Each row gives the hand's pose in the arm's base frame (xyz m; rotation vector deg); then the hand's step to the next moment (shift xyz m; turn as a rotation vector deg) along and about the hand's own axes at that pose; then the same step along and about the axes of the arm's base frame.
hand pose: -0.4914 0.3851 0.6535 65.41 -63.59 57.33
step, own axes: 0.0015 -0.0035 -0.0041 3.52 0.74 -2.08
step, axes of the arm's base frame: 0.0043 0.0036 0.0006 0.19 2.30 3.45
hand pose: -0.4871 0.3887 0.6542 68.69 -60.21 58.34
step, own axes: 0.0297 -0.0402 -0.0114 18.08 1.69 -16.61
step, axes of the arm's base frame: 0.0464 0.0091 0.0199 3.51 17.54 16.90
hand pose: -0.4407 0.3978 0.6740 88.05 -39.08 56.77
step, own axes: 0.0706 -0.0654 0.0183 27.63 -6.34 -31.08
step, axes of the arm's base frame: 0.0934 0.0021 0.0294 11.65 34.17 21.59
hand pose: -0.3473 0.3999 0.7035 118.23 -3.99 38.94
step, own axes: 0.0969 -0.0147 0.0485 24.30 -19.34 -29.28
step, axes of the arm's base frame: 0.1077 -0.0100 0.0163 13.60 39.39 9.24
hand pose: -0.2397 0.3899 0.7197 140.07 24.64 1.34
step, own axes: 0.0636 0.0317 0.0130 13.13 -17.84 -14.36
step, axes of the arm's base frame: 0.0713 -0.0114 0.0032 5.31 25.85 -0.64
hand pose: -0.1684 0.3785 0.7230 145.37 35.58 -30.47
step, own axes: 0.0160 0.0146 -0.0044 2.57 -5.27 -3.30
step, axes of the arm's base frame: 0.0217 -0.0039 0.0012 0.26 6.71 -0.35
